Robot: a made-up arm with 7 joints.
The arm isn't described. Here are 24 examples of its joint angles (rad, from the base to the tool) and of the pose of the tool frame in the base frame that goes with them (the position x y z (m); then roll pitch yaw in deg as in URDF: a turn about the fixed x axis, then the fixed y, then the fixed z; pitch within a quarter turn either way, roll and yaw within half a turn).
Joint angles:
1: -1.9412 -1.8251 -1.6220 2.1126 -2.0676 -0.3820 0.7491
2: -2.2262 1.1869 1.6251 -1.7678 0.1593 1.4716 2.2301
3: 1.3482 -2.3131 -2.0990 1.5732 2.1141 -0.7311 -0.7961
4: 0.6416 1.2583 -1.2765 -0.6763 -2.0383 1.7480 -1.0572
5: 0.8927 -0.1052 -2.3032 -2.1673 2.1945 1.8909 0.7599
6: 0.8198 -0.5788 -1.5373 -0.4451 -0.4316 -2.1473 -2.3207
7: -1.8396 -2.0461 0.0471 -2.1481 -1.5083 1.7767 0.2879
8: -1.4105 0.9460 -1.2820 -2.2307 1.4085 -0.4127 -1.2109
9: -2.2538 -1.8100 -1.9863 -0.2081 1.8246 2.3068 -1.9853
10: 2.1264 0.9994 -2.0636 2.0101 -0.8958 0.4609 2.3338
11: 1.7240 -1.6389 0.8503 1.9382 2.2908 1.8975 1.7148
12: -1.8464 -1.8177 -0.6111 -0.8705 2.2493 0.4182 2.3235
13: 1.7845 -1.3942 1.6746 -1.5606 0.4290 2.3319 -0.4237
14: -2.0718 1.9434 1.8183 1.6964 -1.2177 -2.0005 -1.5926
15: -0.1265 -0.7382 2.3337 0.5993 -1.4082 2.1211 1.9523
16: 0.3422 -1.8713 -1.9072 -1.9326 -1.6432 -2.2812 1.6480
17: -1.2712 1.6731 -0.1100 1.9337 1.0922 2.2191 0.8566
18: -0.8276 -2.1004 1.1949 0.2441 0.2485 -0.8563 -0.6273
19: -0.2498 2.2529 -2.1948 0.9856 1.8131 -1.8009 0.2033
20: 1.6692 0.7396 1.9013 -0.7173 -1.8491 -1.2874 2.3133
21: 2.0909 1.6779 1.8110 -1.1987 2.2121 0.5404 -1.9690
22: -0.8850 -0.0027 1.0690 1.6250 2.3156 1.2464 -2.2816
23: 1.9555 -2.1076 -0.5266 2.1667 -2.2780 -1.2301 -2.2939
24: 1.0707 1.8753 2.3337 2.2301 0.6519 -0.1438 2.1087
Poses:
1: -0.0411 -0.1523 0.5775 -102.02 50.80 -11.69
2: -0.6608 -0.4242 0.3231 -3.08 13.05 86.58
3: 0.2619 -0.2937 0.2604 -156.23 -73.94 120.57
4: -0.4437 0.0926 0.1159 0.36 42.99 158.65
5: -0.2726 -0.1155 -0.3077 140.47 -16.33 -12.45
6: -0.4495 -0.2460 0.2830 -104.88 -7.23 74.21
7: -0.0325 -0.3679 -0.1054 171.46 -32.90 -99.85
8: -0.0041 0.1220 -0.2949 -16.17 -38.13 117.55
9: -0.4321 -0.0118 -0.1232 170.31 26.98 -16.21
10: -0.2001 0.3052 -0.5966 -125.03 -24.91 -70.80
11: -0.0073 0.1948 0.9078 17.14 -4.29 -11.07
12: 0.1555 -0.0148 -0.1344 -79.58 -36.58 -78.79
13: 0.6479 -0.1786 -0.1891 -136.70 -25.76 -115.53
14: -0.3551 -0.4349 -0.4206 0.80 -39.09 110.83
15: -0.6914 0.2952 0.7266 -4.30 64.27 159.88
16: 0.2743 0.0492 0.0553 44.72 72.22 46.52
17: 0.2650 0.6416 -0.6146 -178.26 25.15 -138.58
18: -0.5584 0.2008 0.5112 -122.49 20.50 -75.99
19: -0.2460 0.1695 -0.2981 -11.80 -18.95 72.44
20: 0.4166 -0.0821 -0.2646 61.36 41.56 168.04
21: 0.0554 -0.3505 0.2055 38.41 -67.41 66.33
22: -0.5181 -0.5235 -0.0341 74.37 56.49 -71.71
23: 0.3734 0.1083 0.4789 136.14 -27.11 -150.07
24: 0.1620 0.1610 -0.5765 -24.49 -53.75 65.45
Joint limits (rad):
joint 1: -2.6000..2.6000
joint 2: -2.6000..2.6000
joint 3: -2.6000..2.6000
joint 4: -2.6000..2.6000
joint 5: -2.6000..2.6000
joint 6: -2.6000..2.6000
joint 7: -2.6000..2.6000
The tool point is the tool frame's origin. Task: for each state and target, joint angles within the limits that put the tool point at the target. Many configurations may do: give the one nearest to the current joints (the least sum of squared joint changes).
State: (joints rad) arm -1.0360 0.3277 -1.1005 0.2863 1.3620 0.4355 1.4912
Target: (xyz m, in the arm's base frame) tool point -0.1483 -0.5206 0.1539
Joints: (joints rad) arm -0.6319 0.5412 -1.2562 0.4094 1.4244 0.2465 1.4709
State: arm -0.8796 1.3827 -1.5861 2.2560 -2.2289 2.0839 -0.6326
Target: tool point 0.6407 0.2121 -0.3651
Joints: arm -0.3480 1.7173 -1.6504 2.1290 -1.9288 2.2491 -0.7840
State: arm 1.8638 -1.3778 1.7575 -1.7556 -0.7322 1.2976 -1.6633
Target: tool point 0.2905 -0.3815 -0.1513
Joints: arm 2.0789 -1.7144 2.2028 -1.9431 -0.7177 1.4120 -1.5790
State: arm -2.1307 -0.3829 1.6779 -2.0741 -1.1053 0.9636 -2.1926
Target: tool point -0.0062 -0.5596 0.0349
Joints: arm -2.6000 -1.5029 1.3248 -1.6258 -1.2263 0.2332 -1.7068
